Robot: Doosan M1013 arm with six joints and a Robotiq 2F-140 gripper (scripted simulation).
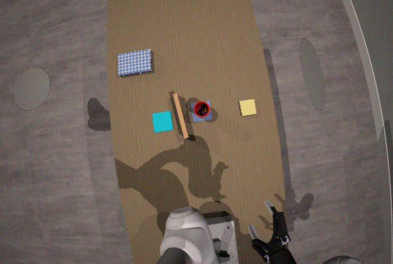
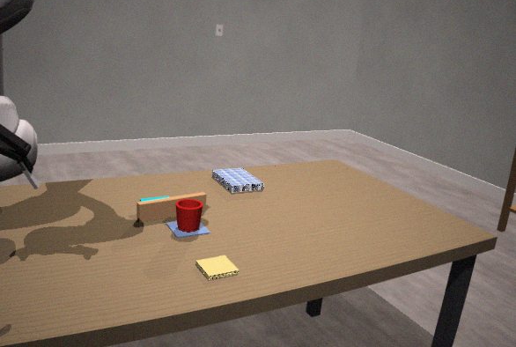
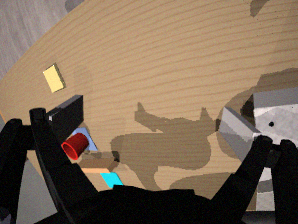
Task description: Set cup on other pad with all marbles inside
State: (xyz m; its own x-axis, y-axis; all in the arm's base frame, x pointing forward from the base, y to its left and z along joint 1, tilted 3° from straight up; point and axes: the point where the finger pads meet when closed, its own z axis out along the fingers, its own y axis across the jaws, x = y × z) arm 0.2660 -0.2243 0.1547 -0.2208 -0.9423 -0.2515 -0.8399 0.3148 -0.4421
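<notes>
The red cup lies 440 mm ahead of my hand, 210 mm to the left of it and 190 mm below it. Round my hand: yellow flat block: 450 mm ahead, 210 mm below, 20 mm to the right; wooden rail: 420 mm ahead, 310 mm to the left, 190 mm below; blue pad: 440 mm ahead, 220 mm to the left, 220 mm below.
</notes>
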